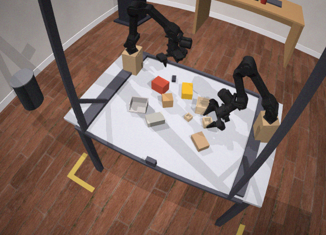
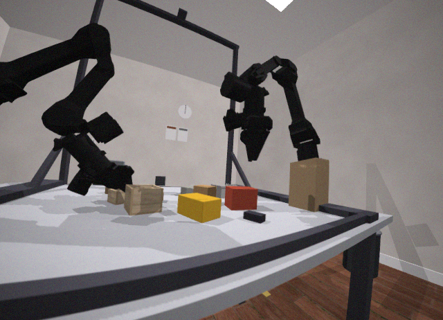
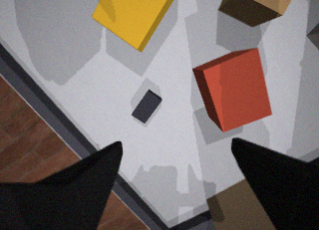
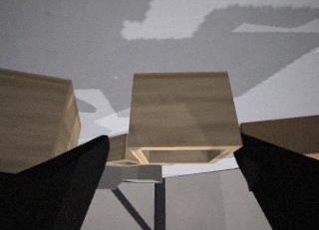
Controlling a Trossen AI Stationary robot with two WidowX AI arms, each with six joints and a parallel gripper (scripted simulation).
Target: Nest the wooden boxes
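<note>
Right now the flat tan block is 140 mm behind my right hand, 30 mm below it and 20 mm to the right of it. Also, from my right hand: red block: 370 mm to the left, 60 mm ahead, 20 mm below; then tan cube: 270 mm to the left, 20 mm below, 10 mm behind; then grey block: 250 mm to the left, 160 mm behind, 30 mm below.
My left hand is 15 cm above the red block, 9 cm past it and 2 cm to the right of it. The rest, counted from my left hand: tan cube (16 cm behind, 15 cm below, 8 cm to the right); then white tray (29 cm behind, 16 cm below, 3 cm to the left); then black block (17 cm below, 4 cm ahead, 1 cm to the right).
</note>
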